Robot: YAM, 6 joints.
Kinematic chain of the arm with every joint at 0, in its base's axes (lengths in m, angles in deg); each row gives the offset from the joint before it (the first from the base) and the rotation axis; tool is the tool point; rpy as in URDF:
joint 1: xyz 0 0 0.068 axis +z
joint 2: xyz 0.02 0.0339 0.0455 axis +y
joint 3: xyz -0.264 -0.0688 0 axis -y
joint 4: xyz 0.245 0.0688 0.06 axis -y
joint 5: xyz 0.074 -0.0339 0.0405 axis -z
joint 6: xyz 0.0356 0 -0.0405 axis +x
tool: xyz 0 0 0 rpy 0 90 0
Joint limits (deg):
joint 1: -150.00..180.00
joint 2: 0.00..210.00
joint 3: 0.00..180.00
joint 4: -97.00..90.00
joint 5: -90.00..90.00
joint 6: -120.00..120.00
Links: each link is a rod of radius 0.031 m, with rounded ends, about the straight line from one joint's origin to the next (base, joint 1, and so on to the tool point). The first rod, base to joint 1, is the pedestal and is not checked.
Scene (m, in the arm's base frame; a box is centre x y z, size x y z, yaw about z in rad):
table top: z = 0
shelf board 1: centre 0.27 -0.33 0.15 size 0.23 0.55 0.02 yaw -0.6
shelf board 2: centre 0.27 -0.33 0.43 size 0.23 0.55 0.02 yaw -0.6
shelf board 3: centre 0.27 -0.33 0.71 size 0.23 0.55 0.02 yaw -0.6
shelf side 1: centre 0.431 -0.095 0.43 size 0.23 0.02 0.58 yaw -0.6
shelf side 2: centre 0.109 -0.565 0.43 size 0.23 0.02 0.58 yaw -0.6
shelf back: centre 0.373 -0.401 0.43 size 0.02 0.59 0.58 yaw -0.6
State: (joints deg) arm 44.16 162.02 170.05 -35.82 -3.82 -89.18
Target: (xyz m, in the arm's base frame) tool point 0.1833 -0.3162 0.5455
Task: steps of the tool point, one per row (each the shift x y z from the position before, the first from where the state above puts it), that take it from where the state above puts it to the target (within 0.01 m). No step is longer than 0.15 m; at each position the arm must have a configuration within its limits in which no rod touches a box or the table.
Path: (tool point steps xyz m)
1: -0.0079 -0.0677 0.0986
2: -0.0351 -0.0755 0.0872
3: -0.0615 -0.0757 0.0717
4: -0.0838 -0.0685 0.0523
5: -0.1006 -0.0554 0.0305
6: 0.0374 -0.0510 -0.0083
7: 0.0149 -0.0695 -0.0081
8: -0.0161 -0.0760 -0.0072
9: -0.0483 -0.0669 -0.0054
10: -0.0738 -0.0439 -0.0034
11: 0.0586 -0.0541 0.0035
12: 0.0691 -0.0332 -0.0035

